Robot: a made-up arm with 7 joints.
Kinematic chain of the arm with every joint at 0, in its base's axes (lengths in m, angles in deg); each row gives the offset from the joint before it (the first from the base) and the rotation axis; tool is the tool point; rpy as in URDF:
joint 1: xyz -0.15 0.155 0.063 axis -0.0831 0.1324 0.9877
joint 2: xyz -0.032 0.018 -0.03 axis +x
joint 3: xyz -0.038 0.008 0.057 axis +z
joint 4: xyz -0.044 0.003 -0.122 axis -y
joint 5: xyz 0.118 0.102 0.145 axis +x
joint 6: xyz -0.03 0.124 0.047 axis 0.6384 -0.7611 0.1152
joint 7: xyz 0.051 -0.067 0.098 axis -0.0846 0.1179 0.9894
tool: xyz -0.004 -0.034 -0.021 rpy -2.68 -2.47 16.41
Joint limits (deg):
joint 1: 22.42..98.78
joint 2: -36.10..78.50
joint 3: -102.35..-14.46
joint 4: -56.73..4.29
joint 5: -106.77..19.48
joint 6: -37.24..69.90
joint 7: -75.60..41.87
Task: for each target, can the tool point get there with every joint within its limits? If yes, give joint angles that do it. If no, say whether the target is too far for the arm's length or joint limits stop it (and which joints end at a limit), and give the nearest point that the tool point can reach.
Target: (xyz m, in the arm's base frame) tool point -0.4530 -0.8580 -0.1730
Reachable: no: too far | nearest point -0.0788 -0.1087 -0.0489 | short by 0.847 m
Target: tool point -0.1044 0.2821 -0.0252
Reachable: yes | joints 80.86 7.51 -68.30 -45.24 -78.03 45.02 -38.27
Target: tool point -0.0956 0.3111 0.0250
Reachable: yes | joints 86.80 -22.31 -78.55 -22.83 -96.72 23.67 15.29
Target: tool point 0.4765 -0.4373 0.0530
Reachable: no: too far | nearest point 0.0619 -0.0464 0.0399 | short by 0.570 m
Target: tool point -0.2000 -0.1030 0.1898
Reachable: no: joint limits stop it (at a limit: joint 1, joint 2, joint 3, joint 5, joint 7) | nearest point -0.1123 -0.0496 0.1648 | short by 0.106 m
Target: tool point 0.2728 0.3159 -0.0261
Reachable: no: joint limits stop it (at a limit: joint 1, joint 3, joint 4, joint 6, joint 7) | nearest point 0.1202 0.2453 -0.0021 | short by 0.170 m
